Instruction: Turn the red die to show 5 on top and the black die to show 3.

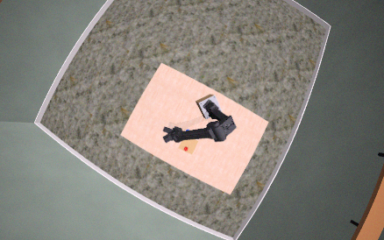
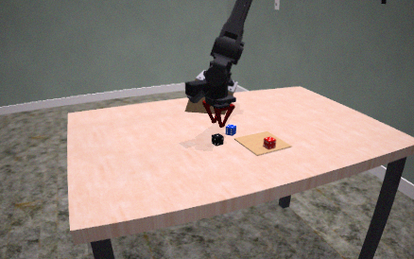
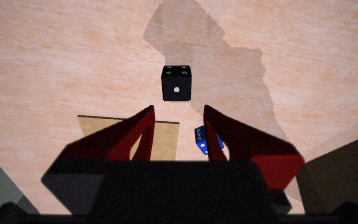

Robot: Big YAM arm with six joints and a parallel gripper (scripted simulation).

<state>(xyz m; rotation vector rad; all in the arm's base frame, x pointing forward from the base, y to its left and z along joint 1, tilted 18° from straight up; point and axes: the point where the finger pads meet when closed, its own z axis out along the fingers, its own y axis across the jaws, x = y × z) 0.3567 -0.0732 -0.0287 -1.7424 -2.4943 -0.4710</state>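
The black die lies 60 mm below my hand. Round my hand: red die (150 mm to the left, 70 mm ahead, 50 mm below); blue die (70 mm behind, 60 mm to the left, 60 mm below); tan mat (150 mm to the left, 70 mm below, 20 mm ahead).
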